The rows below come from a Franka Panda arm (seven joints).
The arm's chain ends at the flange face. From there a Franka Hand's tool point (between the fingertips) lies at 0.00 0.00 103.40 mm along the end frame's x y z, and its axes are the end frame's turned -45 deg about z.
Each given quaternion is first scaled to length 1.
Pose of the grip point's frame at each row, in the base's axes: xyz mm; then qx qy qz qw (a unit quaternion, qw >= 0):
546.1 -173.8 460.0 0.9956 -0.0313 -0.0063 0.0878
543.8 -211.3 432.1 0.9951 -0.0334 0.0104 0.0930
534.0 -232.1 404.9 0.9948 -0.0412 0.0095 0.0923
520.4 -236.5 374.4 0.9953 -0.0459 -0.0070 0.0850
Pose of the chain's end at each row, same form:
548.0 -155.8 561.8 0.9079 -0.4099 0.0278 0.0835
542.3 -192.1 533.7 0.9065 -0.4116 0.0452 0.0819
532.8 -213.0 506.5 0.9033 -0.4188 0.0441 0.0816
522.6 -219.1 476.3 0.9020 -0.4233 0.0261 0.0812

